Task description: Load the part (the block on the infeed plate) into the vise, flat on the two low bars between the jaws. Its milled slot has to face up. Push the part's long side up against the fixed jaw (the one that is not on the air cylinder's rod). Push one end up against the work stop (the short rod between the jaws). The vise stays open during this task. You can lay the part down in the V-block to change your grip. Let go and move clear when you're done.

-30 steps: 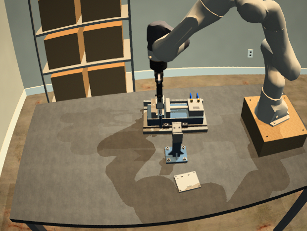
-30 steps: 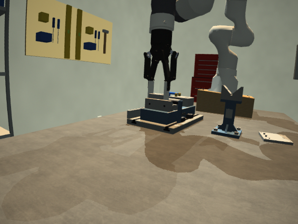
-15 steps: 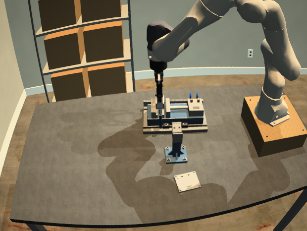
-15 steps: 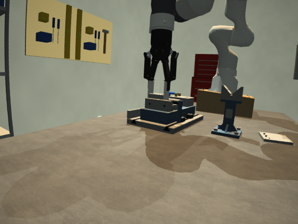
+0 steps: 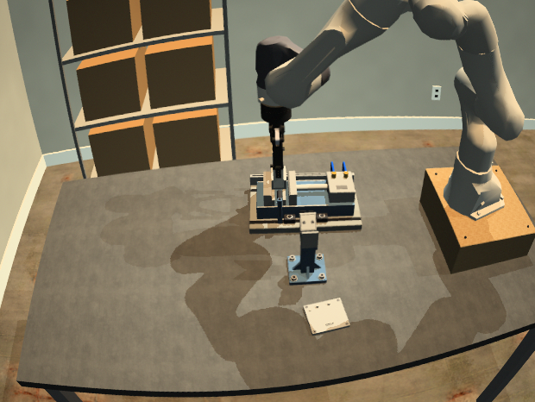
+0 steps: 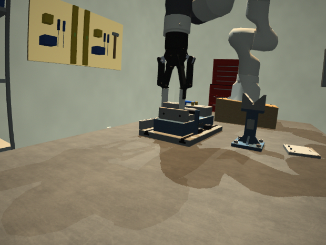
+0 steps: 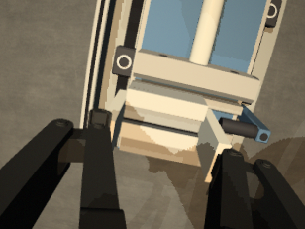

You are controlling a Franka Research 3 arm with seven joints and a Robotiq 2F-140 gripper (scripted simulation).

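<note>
Now: hand 20 mm above the part. Round my hand: fixed jaw (50 mm below, 30 mm ahead, 10 mm to the left); then moving jaw (50 mm below, 30 mm to the left, 30 mm behind); then work stop rod (70 mm to the left, 30 mm below, 10 mm ahead).
</note>
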